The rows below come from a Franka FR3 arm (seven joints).
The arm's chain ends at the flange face. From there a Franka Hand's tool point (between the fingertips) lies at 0.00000 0.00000 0.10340 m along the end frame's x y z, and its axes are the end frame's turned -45 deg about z.
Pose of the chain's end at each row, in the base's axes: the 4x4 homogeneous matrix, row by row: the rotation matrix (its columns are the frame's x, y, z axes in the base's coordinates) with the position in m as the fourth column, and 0 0 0 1 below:
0.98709 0.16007 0.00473 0.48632; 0.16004 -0.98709 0.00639 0.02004; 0.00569 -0.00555 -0.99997 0.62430; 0 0 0 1
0.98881 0.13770 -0.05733 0.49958; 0.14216 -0.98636 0.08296 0.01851; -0.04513 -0.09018 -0.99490 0.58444; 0 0 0 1
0.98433 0.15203 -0.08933 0.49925; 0.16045 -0.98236 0.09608 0.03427; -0.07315 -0.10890 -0.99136 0.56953; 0 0 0 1
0.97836 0.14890 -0.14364 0.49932; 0.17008 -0.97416 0.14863 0.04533; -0.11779 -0.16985 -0.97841 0.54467; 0 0 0 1
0.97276 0.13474 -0.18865 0.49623; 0.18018 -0.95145 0.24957 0.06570; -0.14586 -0.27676 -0.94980 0.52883; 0 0 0 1
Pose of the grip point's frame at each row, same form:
0.58479 0.81116 0.00473 0.48681; 0.81114 -0.58481 0.00639 0.02070; 0.00795 0.00010 -0.99997 0.52090; 0 0 0 1
0.60183 0.79656 -0.05733 0.49365; 0.79798 -0.59694 0.08296 0.02709; 0.03186 -0.09568 -0.99490 0.48157; 0 0 0 1
0.58852 0.80353 -0.08933 0.49001; 0.80809 -0.58118 0.09608 0.04420; 0.02528 -0.12873 -0.99136 0.46702; 0 0 0 1
0.58652 0.79709 -0.14364 0.48447; 0.80910 -0.56857 0.14863 0.06070; 0.03681 -0.20339 -0.97841 0.44350; 0 0 0 1
0.59257 0.78312 -0.18865 0.47672; 0.80018 -0.54537 0.24957 0.09151; 0.09256 -0.29884 -0.94980 0.43062; 0 0 0 1

